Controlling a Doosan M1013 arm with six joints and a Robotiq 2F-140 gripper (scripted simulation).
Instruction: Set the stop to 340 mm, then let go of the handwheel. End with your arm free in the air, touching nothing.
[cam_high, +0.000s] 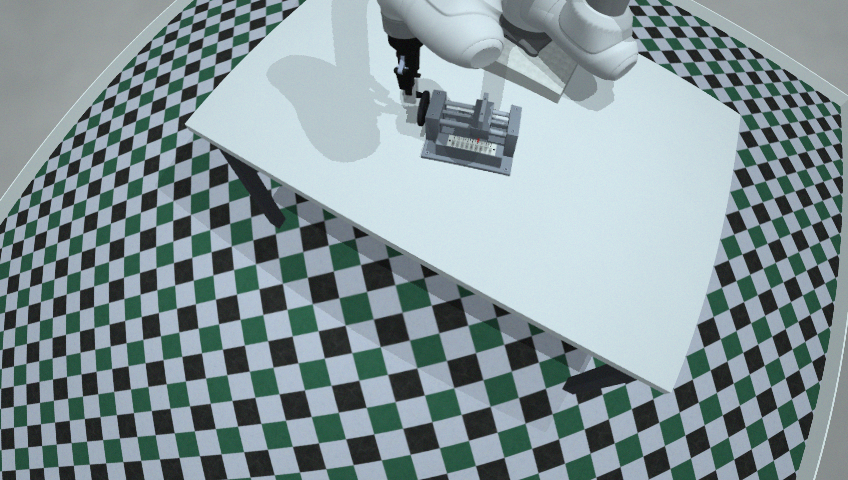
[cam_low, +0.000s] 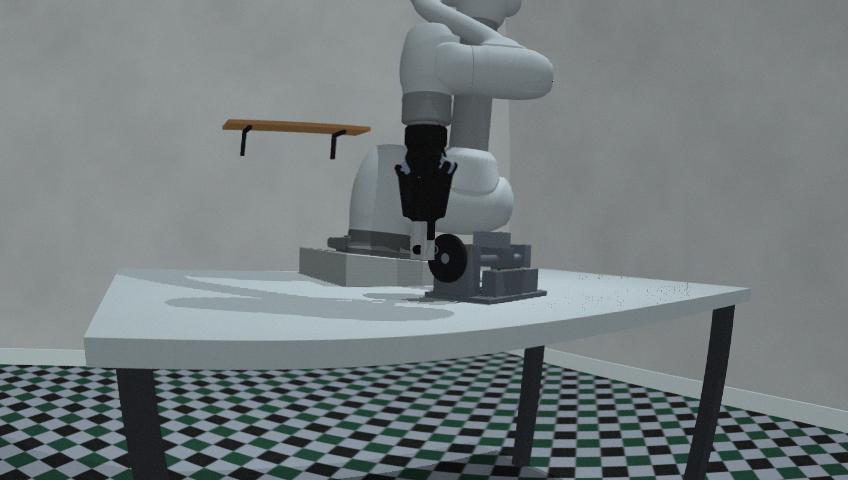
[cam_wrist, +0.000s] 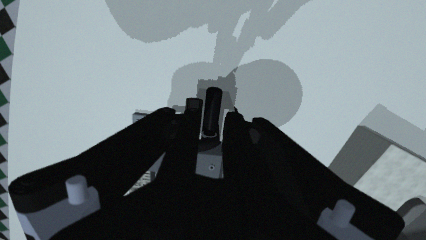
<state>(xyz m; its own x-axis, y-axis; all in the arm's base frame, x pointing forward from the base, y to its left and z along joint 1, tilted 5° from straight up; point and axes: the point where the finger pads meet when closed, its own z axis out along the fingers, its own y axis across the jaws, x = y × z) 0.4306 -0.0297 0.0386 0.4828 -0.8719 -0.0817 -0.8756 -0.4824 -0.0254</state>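
Right now my hand is 20 mm to the right of the black handwheel and 20 mm above it. Round my hand: sliding stop block (50 mm behind, 160 mm to the left, 10 mm below).
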